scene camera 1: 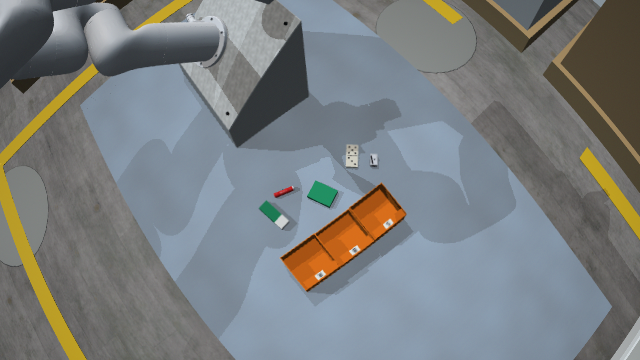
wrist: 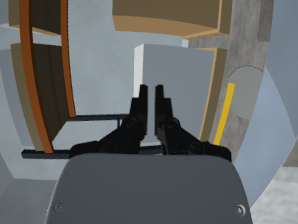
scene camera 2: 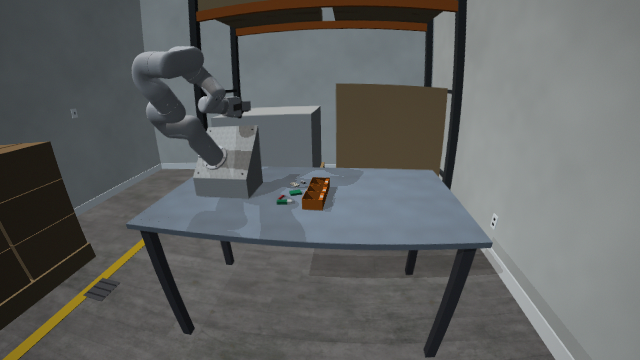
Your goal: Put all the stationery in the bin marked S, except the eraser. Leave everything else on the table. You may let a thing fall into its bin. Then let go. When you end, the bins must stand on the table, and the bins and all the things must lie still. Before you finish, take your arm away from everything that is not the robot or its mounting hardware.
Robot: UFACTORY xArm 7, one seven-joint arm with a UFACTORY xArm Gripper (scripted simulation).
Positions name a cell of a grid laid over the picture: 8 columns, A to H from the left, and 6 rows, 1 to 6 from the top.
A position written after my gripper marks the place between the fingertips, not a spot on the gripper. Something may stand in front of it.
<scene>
In view: my gripper (wrist: E3) and an orange bin (scene camera 1: E4).
The orange bin also shows in scene camera 2 (scene camera 2: D4). The wrist view does not show the orange bin: it is out of frame.
</scene>
